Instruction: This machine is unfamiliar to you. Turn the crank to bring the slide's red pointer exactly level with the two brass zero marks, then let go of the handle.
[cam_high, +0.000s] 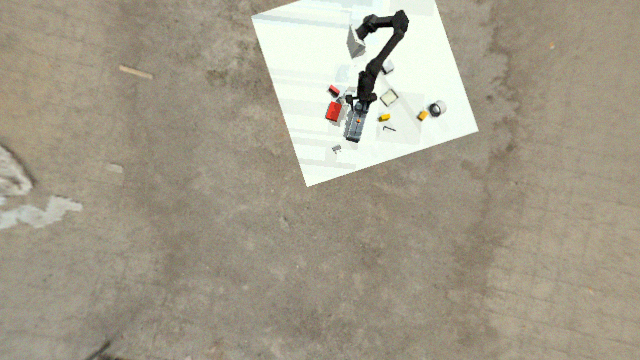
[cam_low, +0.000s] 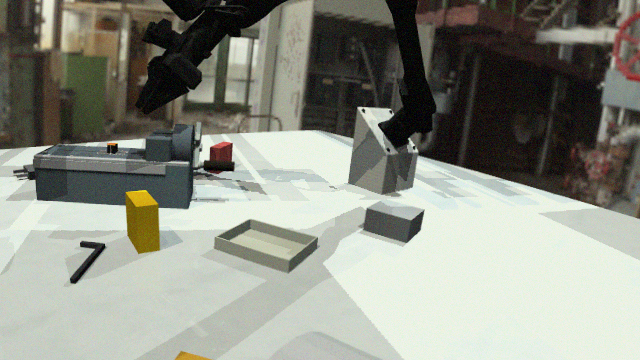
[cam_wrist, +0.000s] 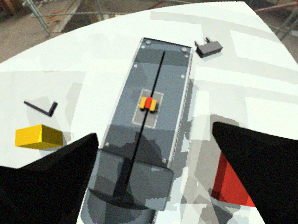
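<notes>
Now: gripper tip 120 mm to the right of the dark crank handle, 80 mm past it and 80 mm above it. From my gripper tip the other things lie so: flat red block: 130 mm below, 120 mm to the right, 110 mm behind; red pointer: 60 mm below, 50 mm ahead, 10 mm to the right; yellow block: 180 mm to the left, 110 mm below, 90 mm ahead.
</notes>
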